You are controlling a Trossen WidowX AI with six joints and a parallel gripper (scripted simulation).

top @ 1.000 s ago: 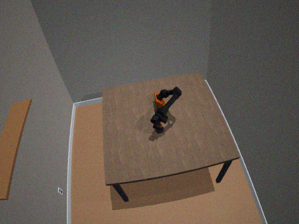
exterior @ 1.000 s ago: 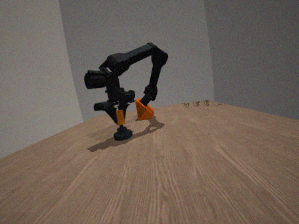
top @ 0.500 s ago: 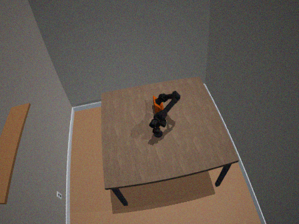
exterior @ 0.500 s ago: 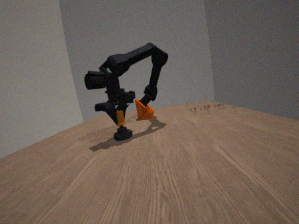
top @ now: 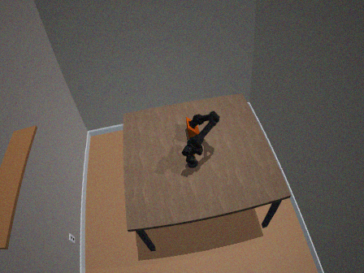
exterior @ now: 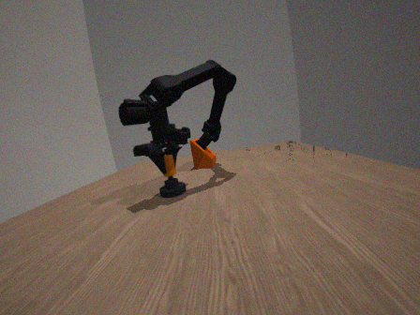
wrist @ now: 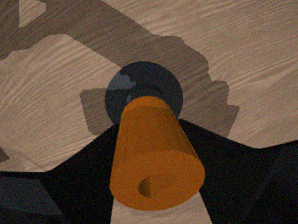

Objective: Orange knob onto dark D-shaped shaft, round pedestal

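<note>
The orange knob lies 2 cm above my gripper tip. The rest, counted from my gripper tip: dark round pedestal 4 cm below.
</note>
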